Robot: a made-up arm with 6 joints. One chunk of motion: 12 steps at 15 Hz.
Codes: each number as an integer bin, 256 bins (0 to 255) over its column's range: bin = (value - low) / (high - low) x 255, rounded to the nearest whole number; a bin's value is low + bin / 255 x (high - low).
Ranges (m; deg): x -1.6..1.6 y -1.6..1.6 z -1.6..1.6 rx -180..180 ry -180..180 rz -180..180
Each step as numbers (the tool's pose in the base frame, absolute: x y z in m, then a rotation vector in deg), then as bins.
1 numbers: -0.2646 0.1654 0.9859 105.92 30.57 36.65
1 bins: 106 141 206 203 149 153
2 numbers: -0.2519 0.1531 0.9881 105.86 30.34 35.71
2 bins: 107 140 206 202 149 153
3 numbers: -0.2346 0.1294 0.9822 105.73 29.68 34.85
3 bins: 109 138 206 202 149 152
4 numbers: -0.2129 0.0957 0.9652 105.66 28.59 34.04
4 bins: 111 135 204 202 148 152
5 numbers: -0.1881 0.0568 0.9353 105.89 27.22 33.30
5 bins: 113 132 202 203 147 151
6 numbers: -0.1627 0.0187 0.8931 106.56 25.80 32.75
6 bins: 115 129 199 203 146 151
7 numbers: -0.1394 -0.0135 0.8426 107.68 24.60 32.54
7 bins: 116 126 195 204 145 151
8 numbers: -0.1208 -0.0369 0.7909 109.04 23.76 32.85
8 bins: 118 125 191 205 144 151
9 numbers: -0.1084 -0.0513 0.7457 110.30 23.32 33.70
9 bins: 119 123 187 206 144 151
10 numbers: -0.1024 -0.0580 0.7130 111.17 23.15 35.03
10 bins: 119 123 184 206 144 152
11 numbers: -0.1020 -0.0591 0.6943 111.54 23.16 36.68
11 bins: 119 123 183 207 144 153
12 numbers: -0.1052 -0.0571 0.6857 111.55 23.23 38.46
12 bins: 119 123 182 207 144 155
